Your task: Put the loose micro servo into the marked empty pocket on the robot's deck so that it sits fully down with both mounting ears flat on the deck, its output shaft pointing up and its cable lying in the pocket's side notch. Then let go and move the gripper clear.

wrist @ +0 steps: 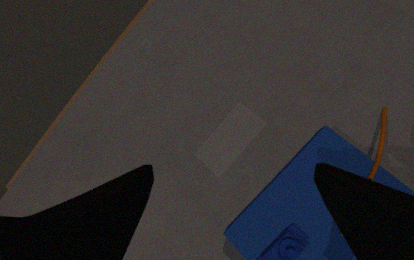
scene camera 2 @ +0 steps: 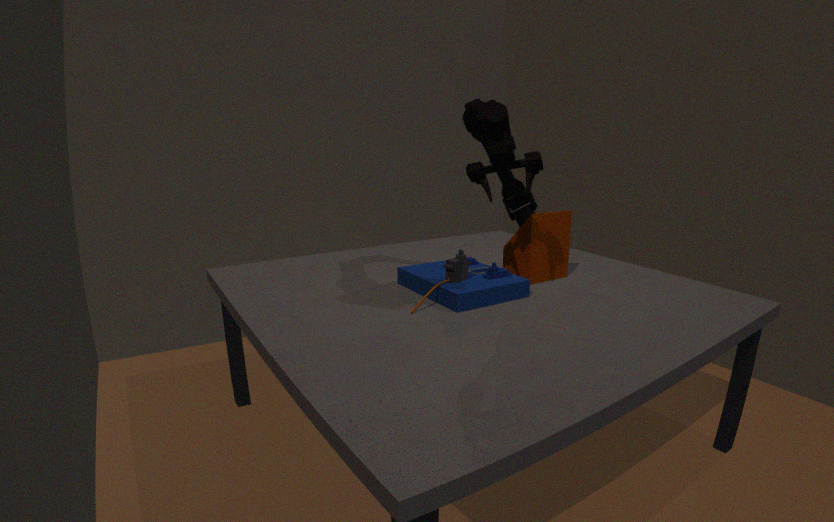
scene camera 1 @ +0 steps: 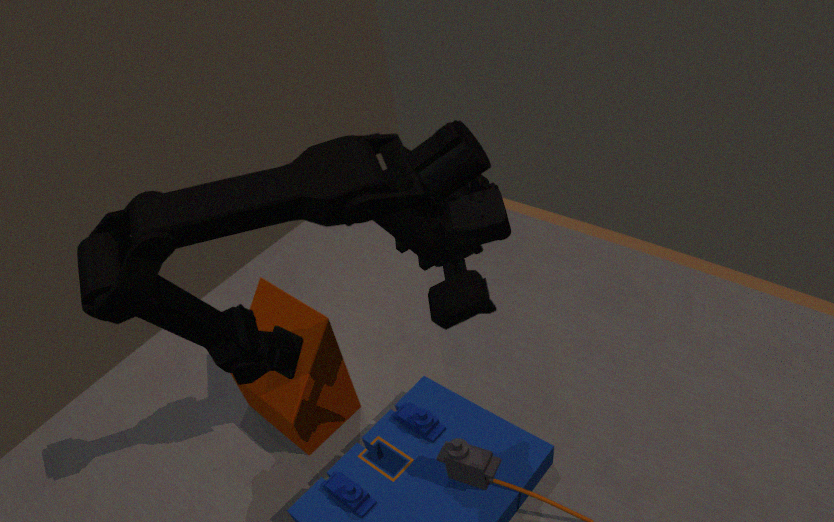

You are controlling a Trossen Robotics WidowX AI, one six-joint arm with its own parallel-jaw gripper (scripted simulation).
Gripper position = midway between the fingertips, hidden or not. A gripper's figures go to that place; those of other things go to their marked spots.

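Distance from the lens to my gripper [scene camera 2: 509, 198]: 1.23 m from the lens. A blue deck [scene camera 2: 477, 292] is 1.27 m from the lens, and a grey micro servo [scene camera 2: 457, 269] is 1.32 m from the lens.
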